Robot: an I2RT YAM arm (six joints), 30 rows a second.
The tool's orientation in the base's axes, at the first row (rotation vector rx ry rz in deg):
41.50, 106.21, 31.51
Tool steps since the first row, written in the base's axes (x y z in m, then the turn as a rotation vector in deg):
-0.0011, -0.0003, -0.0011, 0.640, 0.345, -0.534
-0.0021, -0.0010, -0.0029, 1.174, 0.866, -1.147
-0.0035, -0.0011, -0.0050, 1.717, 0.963, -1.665
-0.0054, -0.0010, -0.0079, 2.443, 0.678, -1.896
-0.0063, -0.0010, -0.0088, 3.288, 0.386, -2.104
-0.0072, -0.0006, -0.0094, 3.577, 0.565, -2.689
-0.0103, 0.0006, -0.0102, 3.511, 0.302, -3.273
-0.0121, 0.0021, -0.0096, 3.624, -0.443, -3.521
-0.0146, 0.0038, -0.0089, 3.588, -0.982, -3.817
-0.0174, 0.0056, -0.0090, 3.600, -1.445, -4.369
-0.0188, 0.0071, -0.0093, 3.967, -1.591, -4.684
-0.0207, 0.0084, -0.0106, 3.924, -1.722, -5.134
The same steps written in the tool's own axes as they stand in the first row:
0.0008, -0.0012, -0.0006, 0.402, 0.040, 0.806
0.0018, -0.0031, -0.0009, 1.010, 0.129, 1.551
0.0035, -0.0049, -0.0014, 1.257, -0.019, 2.251
0.0060, -0.0072, -0.0021, 0.996, -0.209, 2.998
0.0069, -0.0080, -0.0026, 0.681, -0.360, 3.846
0.0078, -0.0083, -0.0032, 1.103, -0.553, 4.339
0.0101, -0.0087, -0.0058, 1.320, -1.142, 4.482
0.0113, -0.0076, -0.0076, 0.928, -1.812, 4.646
0.0127, -0.0065, -0.0101, 0.755, -2.401, 4.698
0.0149, -0.0060, -0.0126, 0.788, -3.094, 4.893
0.0165, -0.0054, -0.0137, 0.784, -3.322, 5.344
0.0188, -0.0058, -0.0149, 0.999, -3.723, 5.464

